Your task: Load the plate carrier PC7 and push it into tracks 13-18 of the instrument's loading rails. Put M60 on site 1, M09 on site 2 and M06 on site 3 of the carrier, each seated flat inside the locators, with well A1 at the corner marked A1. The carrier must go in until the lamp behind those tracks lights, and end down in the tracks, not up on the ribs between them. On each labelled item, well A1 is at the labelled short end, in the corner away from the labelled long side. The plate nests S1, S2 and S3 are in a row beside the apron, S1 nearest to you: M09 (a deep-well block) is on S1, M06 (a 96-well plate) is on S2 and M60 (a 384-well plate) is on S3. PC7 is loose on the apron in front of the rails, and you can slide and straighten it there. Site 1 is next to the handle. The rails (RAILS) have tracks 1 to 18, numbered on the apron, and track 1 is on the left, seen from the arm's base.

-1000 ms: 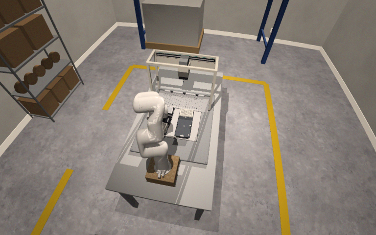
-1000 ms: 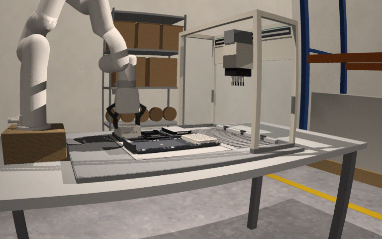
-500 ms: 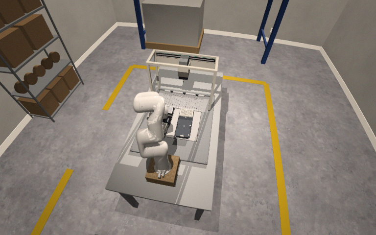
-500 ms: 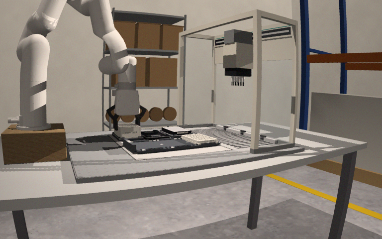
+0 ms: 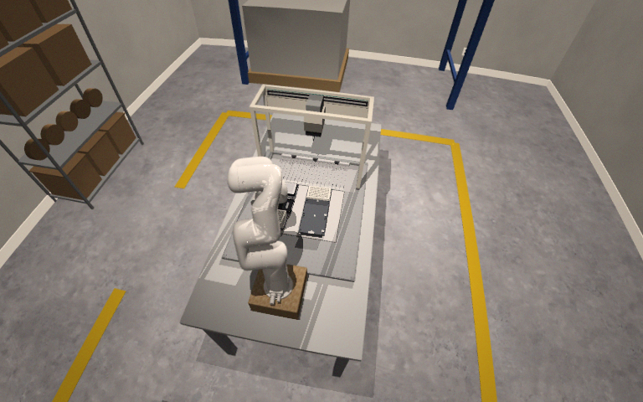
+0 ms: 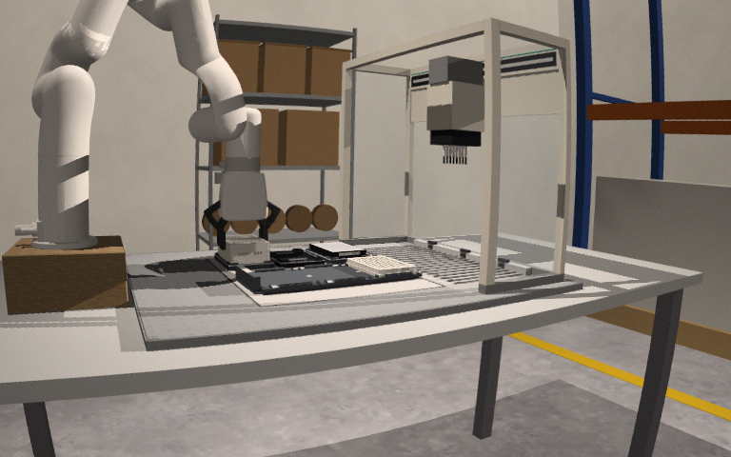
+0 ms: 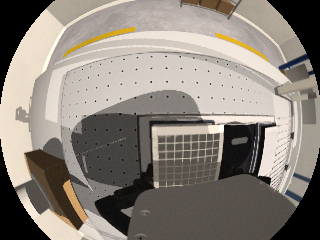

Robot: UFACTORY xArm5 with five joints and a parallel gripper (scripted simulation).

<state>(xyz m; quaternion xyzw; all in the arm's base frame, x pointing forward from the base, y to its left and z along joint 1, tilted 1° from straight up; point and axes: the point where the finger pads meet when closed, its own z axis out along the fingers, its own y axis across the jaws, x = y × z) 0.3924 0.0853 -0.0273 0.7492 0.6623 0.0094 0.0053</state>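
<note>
The dark nest S1 is 4 cm below my hand. Also, from my hand: plate nest S2: 11 cm ahead, 4 cm below, 2 cm to the right; then 96-well plate M06: 23 cm to the right, 20 cm ahead, 3 cm below; then carrier PC7: 22 cm to the right, 9 cm ahead, 3 cm below.
</note>
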